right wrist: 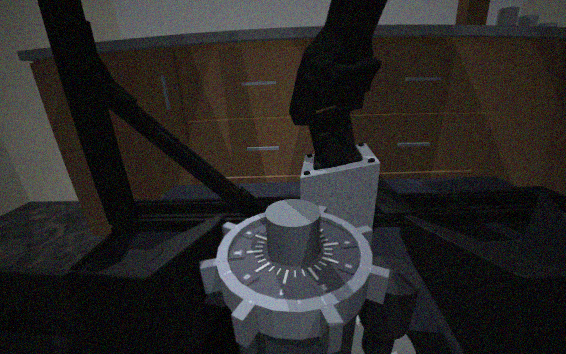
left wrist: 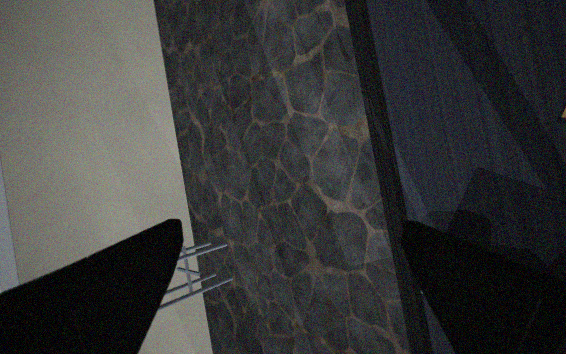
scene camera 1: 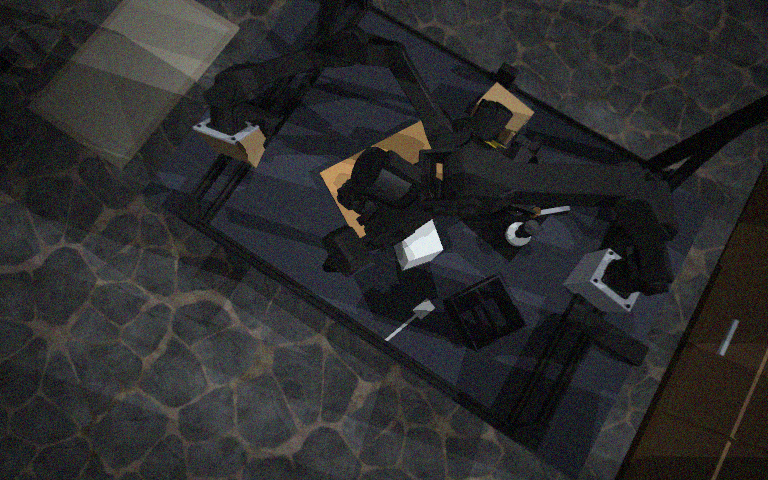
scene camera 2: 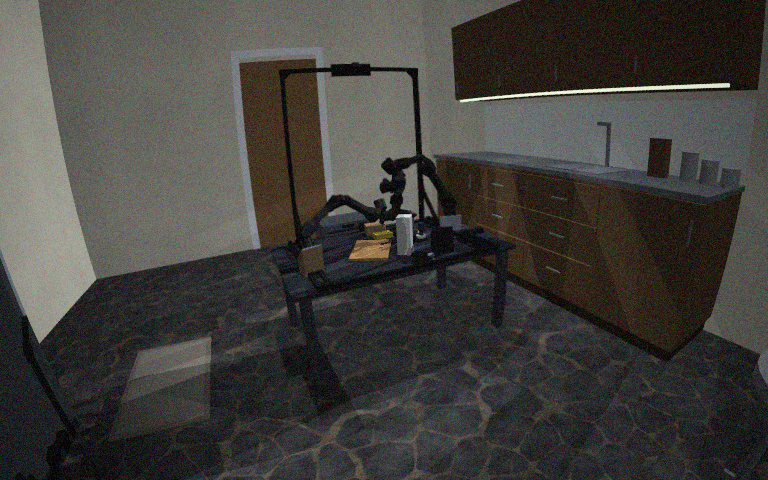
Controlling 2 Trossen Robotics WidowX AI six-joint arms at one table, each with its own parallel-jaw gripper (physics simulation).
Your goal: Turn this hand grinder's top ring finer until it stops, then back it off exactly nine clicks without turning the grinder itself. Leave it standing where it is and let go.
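Places are measured from the left arm's base along level axes (x ahead, y left, z up), in metres.
Pixels of known places: left gripper, fingertip midpoint: point(left wrist: 293, 230) point(scene camera 2: 397, 205); right gripper, fingertip midpoint: point(right wrist: 313, 225) point(scene camera 2: 413, 213); left arm's base at its link origin: point(right wrist: 336, 158) point(scene camera 1: 619, 279) point(scene camera 2: 450, 215); right arm's base at its link origin: point(scene camera 1: 227, 126) point(scene camera 2: 308, 251).
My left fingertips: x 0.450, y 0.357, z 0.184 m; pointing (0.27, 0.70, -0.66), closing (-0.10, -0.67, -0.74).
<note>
For each thing: its top centre in the pictures, then the offset to it from my left fingertips. "pt": a spot on its surface instead.
- round centre knob at a spot on its surface: point(right wrist: 292, 228) pt dx -0.186, dy -0.389, dz -0.128 m
- white C-shaped ring at its top centre: point(right wrist: 391, 273) point(scene camera 1: 532, 227) point(scene camera 2: 420, 222) dx -0.243, dy -0.334, dz -0.197 m
- dark cylinder at a spot on its surface: point(right wrist: 387, 316) pt dx -0.227, dy -0.337, dz -0.216 m
- white bar at its top centre: point(scene camera 1: 554, 208) dx -0.267, dy -0.430, dz -0.252 m
- white carton at its top centre: point(scene camera 1: 419, 238) point(scene camera 2: 403, 215) dx -0.073, dy -0.130, dz -0.089 m
- wooden board at its top centre: point(scene camera 1: 391, 178) point(scene camera 2: 371, 248) dx +0.083, dy -0.241, dz -0.274 m
- dark crate at its top centre: point(scene camera 1: 488, 312) point(scene camera 2: 441, 229) dx -0.281, dy -0.121, dz -0.189 m
- white tool at its top centre: point(scene camera 1: 408, 321) dx -0.172, dy +0.001, dz -0.287 m
The hand grinder point(scene camera 1: 532, 228) point(right wrist: 292, 277) stands upright on the dark table at the right. Its grey toothed top ring point(right wrist: 227, 260) carries a numbered dial around a round centre knob point(right wrist: 292, 228). My right gripper point(right wrist: 313, 225) is open, its dark fingers low on either side of the ring, and I cannot tell whether they touch it. In scene camera 1 it is hidden under the left arm. My left gripper point(left wrist: 293, 230) point(scene camera 1: 336, 254) is open and empty, far from the grinder, pointing out over the table's near edge at the floor.
A white C-shaped ring point(scene camera 1: 514, 236) with a dark cylinder point(right wrist: 387, 316) lies beside the grinder, and a white bar point(scene camera 1: 554, 210) behind it. A white carton point(scene camera 1: 419, 245) point(scene camera 2: 404, 233), a wooden board point(scene camera 1: 403, 143) point(scene camera 2: 368, 250), a dark crate point(scene camera 1: 484, 310) and a white tool point(scene camera 1: 411, 319) share the table. The left arm's base point(scene camera 1: 594, 278) point(right wrist: 339, 189) stands behind the grinder.
</note>
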